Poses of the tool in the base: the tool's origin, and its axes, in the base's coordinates. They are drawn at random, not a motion.
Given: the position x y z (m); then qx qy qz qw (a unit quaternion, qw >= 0).
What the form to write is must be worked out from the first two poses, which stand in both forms.
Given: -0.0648 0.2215 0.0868 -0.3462 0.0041 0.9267 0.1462
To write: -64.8 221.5 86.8 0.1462 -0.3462 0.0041 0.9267
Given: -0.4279 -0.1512 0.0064 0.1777 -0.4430 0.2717 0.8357
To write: -427.9 -151.2 6.4 0.8357 0.1777 -0.4430 0.2717
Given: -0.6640 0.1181 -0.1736 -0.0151 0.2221 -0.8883 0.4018
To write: -664.0 118.1 -173.6 0.4018 -0.0151 0.2221 -0.8883
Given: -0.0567 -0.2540 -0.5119 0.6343 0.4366 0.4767 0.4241
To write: -56.7 -254.0 -511.9 0.4241 0.6343 0.4366 0.4767
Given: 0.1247 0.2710 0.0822 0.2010 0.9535 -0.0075 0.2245
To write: 124.7 271.0 82.2 0.2245 0.2010 0.9535 -0.0075
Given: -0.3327 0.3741 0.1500 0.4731 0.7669 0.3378 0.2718
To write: -332.7 374.1 150.0 0.2718 0.4731 0.7669 0.3378
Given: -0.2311 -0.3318 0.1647 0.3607 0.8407 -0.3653 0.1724
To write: -231.1 -331.8 164.7 0.1724 0.3607 0.8407 -0.3653
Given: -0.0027 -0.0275 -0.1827 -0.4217 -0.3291 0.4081 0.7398
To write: -2.7 -27.5 -182.7 0.7398 -0.4217 -0.3291 0.4081
